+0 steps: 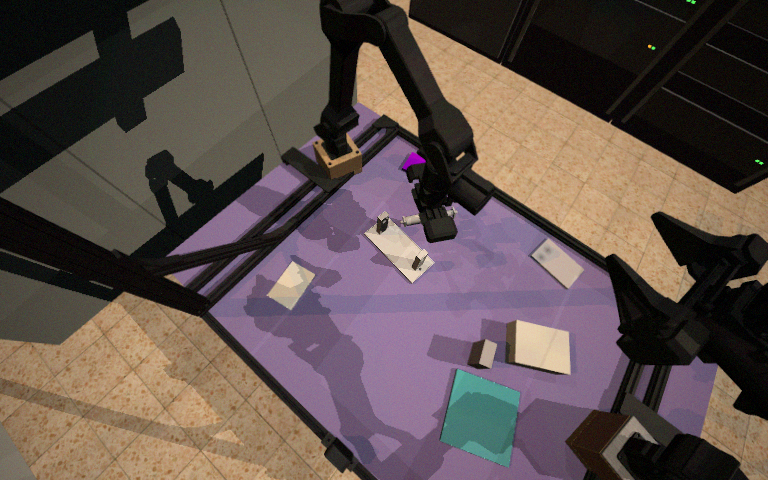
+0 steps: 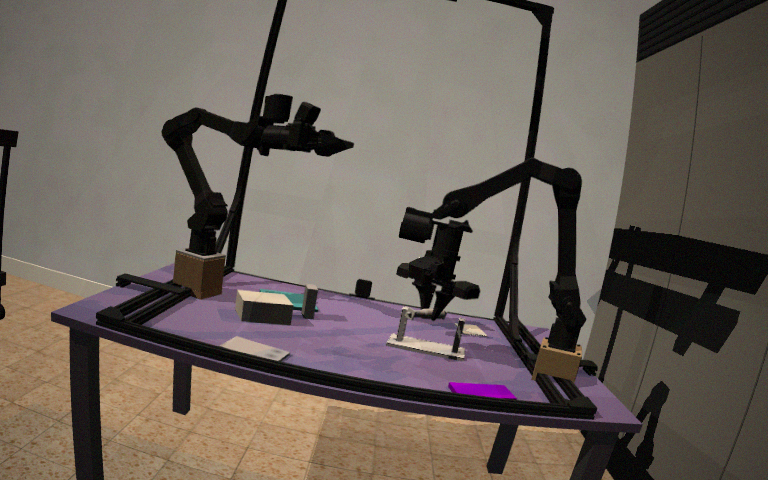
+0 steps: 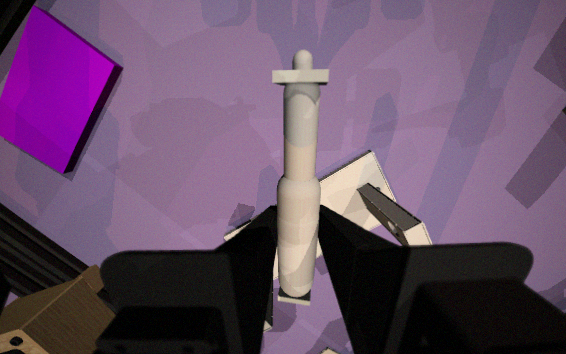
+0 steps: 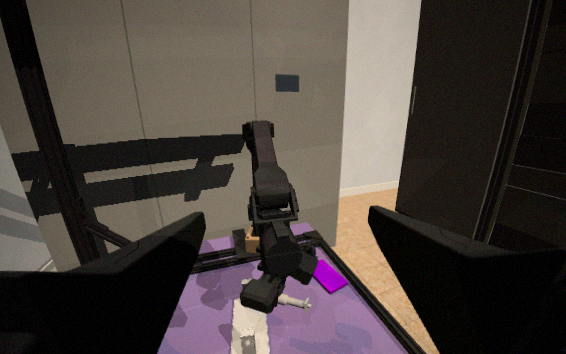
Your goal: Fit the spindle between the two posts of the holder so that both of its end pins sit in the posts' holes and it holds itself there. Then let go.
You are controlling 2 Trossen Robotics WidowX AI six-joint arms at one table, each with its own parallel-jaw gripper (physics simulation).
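Seen in the pictures: left gripper, fingertip midpoint: point(image 1: 424, 220) point(image 2: 428, 318) point(image 3: 296, 212) point(image 4: 276, 301); right gripper, fingertip midpoint: point(image 1: 632, 233) point(image 2: 346, 142) point(image 4: 287, 216); left arm's base at its link origin: point(image 1: 336, 147) point(image 2: 562, 346); right arm's base at its link origin: point(image 1: 640, 460) point(image 2: 200, 252).
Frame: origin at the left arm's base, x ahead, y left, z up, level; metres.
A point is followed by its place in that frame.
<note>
My left gripper point(image 1: 435, 222) {x 0.307, y 0.077, z 0.011 m} point(image 2: 434, 305) {x 0.307, y 0.077, z 0.011 m} point(image 3: 296, 212) {x 0.307, y 0.077, z 0.011 m} point(image 4: 276, 301) {x 0.307, y 0.077, z 0.011 m} is shut on the pale spindle point(image 1: 411, 219) {x 0.297, y 0.043, z 0.029 m} point(image 2: 426, 313) {x 0.306, y 0.103, z 0.028 m} point(image 3: 299, 158) {x 0.318, y 0.112, z 0.033 m} point(image 4: 293, 300) {x 0.323, y 0.114, z 0.033 m} and holds it level, just above the table. The holder is a white base plate point(image 1: 398, 248) {x 0.313, y 0.009, z -0.070 m} point(image 2: 425, 346) {x 0.313, y 0.020, z -0.070 m} point(image 3: 345, 189) {x 0.356, y 0.039, z -0.070 m} point(image 4: 250, 330) with two posts point(image 1: 383, 222) {x 0.251, y -0.002, z -0.019 m} point(image 1: 419, 261) {x 0.384, y 0.013, z -0.005 m} point(image 2: 402, 324) {x 0.373, y 0.036, z -0.028 m} point(image 2: 458, 334) {x 0.245, y 0.010, z -0.025 m}. The spindle hangs beside the holder at about post-top height, one end close to the far post, at an angle to the line between the posts. I cannot tell whether a pin touches that post. My right gripper point(image 2: 346, 143) {x 0.555, y 0.109, z 0.352 m} point(image 4: 287, 216) {x 0.555, y 0.109, z 0.352 m} is open and empty, high above the table.
A magenta slab point(image 1: 413, 159) {x 0.091, y 0.204, z -0.068 m} point(image 2: 482, 390) {x 0.136, y 0.217, z -0.068 m} point(image 4: 329, 275) {x 0.141, y 0.227, z -0.068 m} lies behind the left arm. A beige card point(image 1: 291, 284) {x 0.262, y -0.266, z -0.075 m}, a grey card point(image 1: 556, 262) {x 0.556, y 0.353, z -0.072 m}, a white box point(image 1: 539, 345) {x 0.674, y 0.141, z -0.028 m} point(image 2: 263, 307) {x 0.655, y 0.185, z -0.040 m}, a small block point(image 1: 483, 353) {x 0.617, y 0.014, z -0.002 m} and a teal sheet point(image 1: 479, 416) {x 0.720, y -0.048, z -0.068 m} lie spread on the purple table.
</note>
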